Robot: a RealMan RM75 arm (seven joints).
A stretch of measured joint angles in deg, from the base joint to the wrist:
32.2 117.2 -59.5 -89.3 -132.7 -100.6 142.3
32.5 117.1 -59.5 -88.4 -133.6 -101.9 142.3
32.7 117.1 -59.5 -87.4 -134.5 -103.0 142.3
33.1 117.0 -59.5 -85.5 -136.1 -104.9 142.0
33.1 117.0 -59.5 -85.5 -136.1 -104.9 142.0
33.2 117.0 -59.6 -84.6 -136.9 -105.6 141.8
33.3 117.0 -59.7 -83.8 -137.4 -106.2 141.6
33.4 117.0 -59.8 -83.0 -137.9 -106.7 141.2
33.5 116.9 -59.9 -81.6 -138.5 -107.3 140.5
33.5 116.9 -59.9 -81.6 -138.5 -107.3 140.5
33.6 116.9 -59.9 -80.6 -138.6 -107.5 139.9
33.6 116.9 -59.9 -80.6 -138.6 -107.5 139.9
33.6 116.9 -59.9 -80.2 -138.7 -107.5 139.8
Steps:
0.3 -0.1 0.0 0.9 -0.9 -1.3 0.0
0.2 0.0 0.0 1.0 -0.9 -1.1 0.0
0.4 -0.1 0.0 1.9 -1.6 -1.9 -0.3
0.0 0.0 0.0 0.0 0.0 0.0 0.0
0.1 0.0 -0.1 0.9 -0.8 -0.7 -0.2
0.1 0.0 -0.1 0.8 -0.5 -0.6 -0.2
0.1 0.0 -0.1 0.8 -0.5 -0.5 -0.4
0.1 -0.1 -0.1 1.4 -0.6 -0.6 -0.7
0.0 0.0 0.0 0.0 0.0 0.0 0.0
0.1 0.0 0.0 1.0 -0.1 -0.2 -0.6
0.0 0.0 0.0 0.0 0.0 0.0 0.0
0.0 0.0 0.0 0.4 -0.1 0.0 -0.1

